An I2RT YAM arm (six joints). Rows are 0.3 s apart.
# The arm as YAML. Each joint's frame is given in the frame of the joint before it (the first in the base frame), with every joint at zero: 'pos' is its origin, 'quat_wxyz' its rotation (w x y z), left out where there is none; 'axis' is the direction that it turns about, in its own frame. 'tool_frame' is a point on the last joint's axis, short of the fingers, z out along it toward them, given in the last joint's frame.
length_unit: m
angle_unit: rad
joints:
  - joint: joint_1
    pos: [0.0, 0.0, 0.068]
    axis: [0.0, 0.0, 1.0]
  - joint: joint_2
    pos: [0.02, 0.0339, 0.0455]
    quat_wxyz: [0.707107, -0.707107, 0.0, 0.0]
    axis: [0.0, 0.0, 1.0]
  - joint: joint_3
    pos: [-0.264, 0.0, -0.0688]
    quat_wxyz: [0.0, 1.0, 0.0, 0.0]
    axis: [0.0, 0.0, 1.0]
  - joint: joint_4
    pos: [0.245, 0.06, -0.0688]
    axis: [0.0, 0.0, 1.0]
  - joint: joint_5
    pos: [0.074, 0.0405, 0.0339]
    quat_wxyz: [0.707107, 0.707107, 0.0, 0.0]
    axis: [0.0, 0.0, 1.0]
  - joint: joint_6
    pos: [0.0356, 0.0, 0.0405]
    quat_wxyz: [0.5, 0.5, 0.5, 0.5]
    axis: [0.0, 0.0, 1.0]
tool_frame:
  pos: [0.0, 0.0, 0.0]
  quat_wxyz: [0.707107, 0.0, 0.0, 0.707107]
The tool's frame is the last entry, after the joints.
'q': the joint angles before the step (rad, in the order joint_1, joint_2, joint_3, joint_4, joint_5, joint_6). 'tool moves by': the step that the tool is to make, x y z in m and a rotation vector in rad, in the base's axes. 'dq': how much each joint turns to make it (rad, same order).
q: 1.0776, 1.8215, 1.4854, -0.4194, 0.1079, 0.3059
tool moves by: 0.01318, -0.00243, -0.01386, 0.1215, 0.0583, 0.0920
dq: -0.0452, 0.0057, -0.0734, 0.1564, -0.1761, -0.0067
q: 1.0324, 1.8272, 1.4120, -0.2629, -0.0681, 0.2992
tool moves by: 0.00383, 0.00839, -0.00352, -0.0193, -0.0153, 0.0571
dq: -0.0001, 0.0397, 0.0413, -0.0148, -0.0297, -0.0542
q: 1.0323, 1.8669, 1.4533, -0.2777, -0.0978, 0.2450
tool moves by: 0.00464, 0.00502, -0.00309, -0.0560, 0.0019, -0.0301
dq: 0.0001, 0.0376, 0.0542, -0.0657, 0.0405, -0.0006
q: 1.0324, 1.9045, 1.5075, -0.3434, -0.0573, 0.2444
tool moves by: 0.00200, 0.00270, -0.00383, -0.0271, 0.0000, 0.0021
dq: -0.0001, 0.0206, 0.0204, -0.0236, 0.0079, -0.0117
